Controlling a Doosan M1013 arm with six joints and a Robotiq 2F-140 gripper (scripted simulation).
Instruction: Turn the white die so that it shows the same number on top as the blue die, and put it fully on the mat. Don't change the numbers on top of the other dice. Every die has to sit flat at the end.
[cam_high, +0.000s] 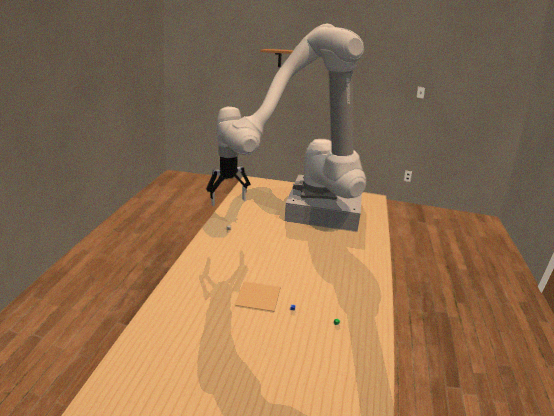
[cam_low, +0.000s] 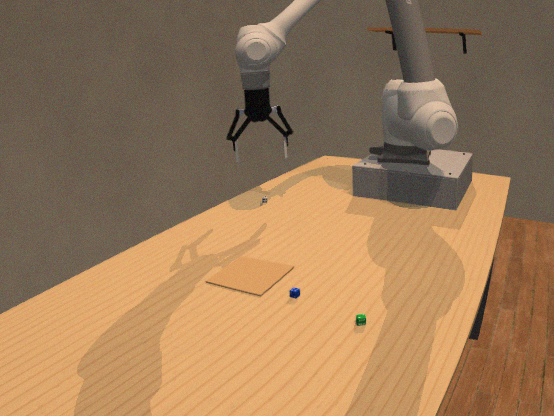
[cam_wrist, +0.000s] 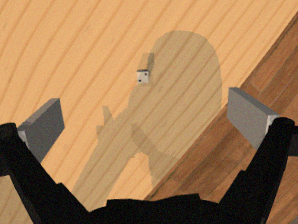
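Right now my hand is 140 mm above the white die. Also, from my hand: tan mat: 470 mm ahead, 160 mm to the left, 150 mm below; green die: 600 mm ahead, 440 mm to the left, 140 mm below; blue die: 530 mm ahead, 290 mm to the left, 140 mm below.
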